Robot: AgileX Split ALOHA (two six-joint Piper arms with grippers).
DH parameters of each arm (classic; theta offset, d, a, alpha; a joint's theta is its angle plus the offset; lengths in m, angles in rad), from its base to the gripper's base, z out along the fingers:
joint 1: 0 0.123 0 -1.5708
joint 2: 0.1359 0 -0.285 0
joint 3: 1.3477 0 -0.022 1.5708
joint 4: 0 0.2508 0 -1.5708
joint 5: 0 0 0.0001 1.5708
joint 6: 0 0.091 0 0
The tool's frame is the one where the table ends.
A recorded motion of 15 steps. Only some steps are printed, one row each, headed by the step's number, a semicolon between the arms.
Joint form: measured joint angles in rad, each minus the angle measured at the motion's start. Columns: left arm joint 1, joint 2, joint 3, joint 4, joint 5, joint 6; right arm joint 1, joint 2, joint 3, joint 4, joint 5, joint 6.
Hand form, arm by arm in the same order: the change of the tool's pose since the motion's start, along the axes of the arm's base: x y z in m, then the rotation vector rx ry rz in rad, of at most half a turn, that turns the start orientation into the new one. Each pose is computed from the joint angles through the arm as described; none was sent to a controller.
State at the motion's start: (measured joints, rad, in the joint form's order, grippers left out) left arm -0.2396 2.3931 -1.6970 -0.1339 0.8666 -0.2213; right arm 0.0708 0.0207 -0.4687 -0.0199 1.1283 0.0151
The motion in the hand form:
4: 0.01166 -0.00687 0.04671 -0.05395 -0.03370 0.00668; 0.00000 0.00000 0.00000 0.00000 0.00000 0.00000
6: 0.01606 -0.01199 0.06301 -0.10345 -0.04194 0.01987; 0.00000 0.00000 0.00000 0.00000 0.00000 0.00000
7: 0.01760 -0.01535 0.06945 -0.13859 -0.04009 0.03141; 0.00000 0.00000 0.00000 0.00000 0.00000 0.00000
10: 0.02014 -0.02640 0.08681 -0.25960 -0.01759 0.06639; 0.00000 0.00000 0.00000 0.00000 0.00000 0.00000
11: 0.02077 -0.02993 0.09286 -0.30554 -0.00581 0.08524; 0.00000 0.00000 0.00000 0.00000 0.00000 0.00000
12: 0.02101 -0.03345 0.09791 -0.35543 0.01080 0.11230; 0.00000 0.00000 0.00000 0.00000 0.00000 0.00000
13: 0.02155 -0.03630 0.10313 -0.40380 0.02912 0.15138; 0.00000 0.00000 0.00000 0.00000 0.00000 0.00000
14: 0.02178 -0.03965 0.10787 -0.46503 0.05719 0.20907; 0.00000 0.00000 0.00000 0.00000 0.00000 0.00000
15: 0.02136 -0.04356 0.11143 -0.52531 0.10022 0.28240; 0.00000 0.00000 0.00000 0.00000 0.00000 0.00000
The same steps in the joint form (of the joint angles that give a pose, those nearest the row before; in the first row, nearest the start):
4: 0.0000 -0.0465 -0.1077 -0.0416 0.1100 -0.0002; 0.0000 0.0000 0.0000 0.0000 0.0000 0.0000
6: 0.0000 -0.0537 -0.1583 -0.0890 0.1488 -0.0002; 0.0000 0.0000 0.0000 0.0000 0.0000 0.0000
7: 0.0000 -0.0546 -0.1802 -0.1248 0.1656 -0.0012; 0.0000 0.0000 0.0000 0.0000 0.0000 0.0000
10: 0.0000 -0.0546 -0.2383 -0.2497 0.2181 -0.0058; 0.0000 0.0000 0.0000 0.0000 0.0000 0.0000
11: 0.0009 -0.0546 -0.2567 -0.2962 0.2358 -0.0151; 0.0000 0.0000 0.0000 0.0000 0.0000 0.0000
12: 0.0022 -0.0546 -0.2698 -0.3470 0.2499 -0.0310; 0.0000 0.0000 0.0000 0.0000 0.0000 0.0000
13: 0.0042 -0.0549 -0.2826 -0.3946 0.2614 -0.0605; 0.0000 0.0000 0.0000 0.0000 0.0000 0.0000
14: 0.0067 -0.0559 -0.2891 -0.4562 0.2679 -0.1034; 0.0000 0.0000 0.0000 0.0000 0.0000 0.0000
15: 0.0076 -0.0559 -0.2919 -0.5179 0.2753 -0.1653; 0.0000 0.0000 0.0000 0.0000 0.0000 0.0000

